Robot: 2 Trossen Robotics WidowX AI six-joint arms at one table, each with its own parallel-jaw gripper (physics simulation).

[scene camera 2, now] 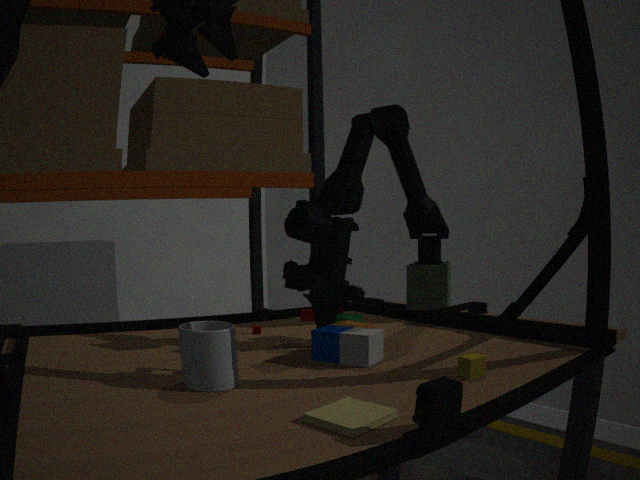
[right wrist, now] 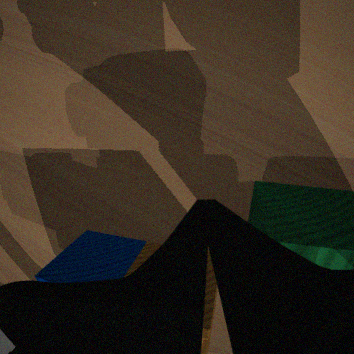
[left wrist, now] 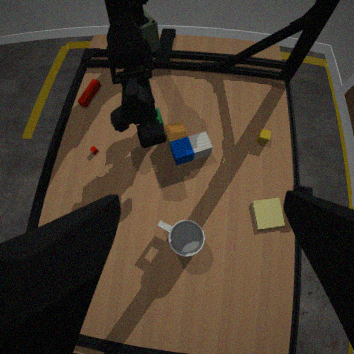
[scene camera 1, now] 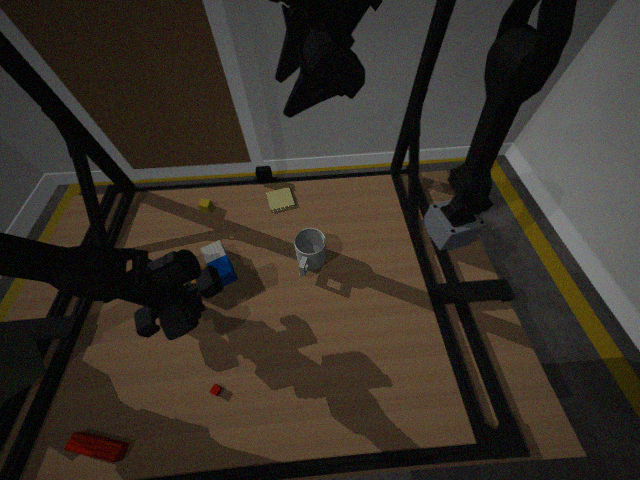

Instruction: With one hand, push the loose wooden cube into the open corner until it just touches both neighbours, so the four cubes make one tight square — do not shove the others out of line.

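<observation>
The blue cube (scene camera 1: 222, 269) (scene camera 2: 325, 343) (left wrist: 181, 150) (right wrist: 95, 255) touches the white cube (scene camera 1: 213, 250) (scene camera 2: 361, 347) (left wrist: 201, 143) side by side. The orange cube (scene camera 2: 354, 323) (left wrist: 176, 131) (right wrist: 142, 255) sits against the blue one's far side in the left wrist view. The green cube (scene camera 2: 351, 316) (left wrist: 159, 116) (right wrist: 300, 215) stands apart, partly hidden by the right arm. My right gripper (scene camera 2: 325, 321) (right wrist: 204, 207) is shut and empty, low, with blue and green on either side in its wrist view; its exact height is unclear. My left gripper (scene camera 1: 285, 96) (scene camera 2: 219, 66) (left wrist: 202, 201) is open and empty, high above.
A grey mug (scene camera 1: 310, 250) (scene camera 2: 209, 356) (left wrist: 186, 238), a yellow pad (scene camera 1: 280, 199) (scene camera 2: 350, 414) (left wrist: 268, 214), a small yellow cube (scene camera 1: 205, 205) (scene camera 2: 471, 365) (left wrist: 264, 136), a tiny red cube (scene camera 1: 215, 389) (left wrist: 94, 149) and a red block (scene camera 1: 96, 446) (left wrist: 89, 93) lie around. Black frame bars border the table.
</observation>
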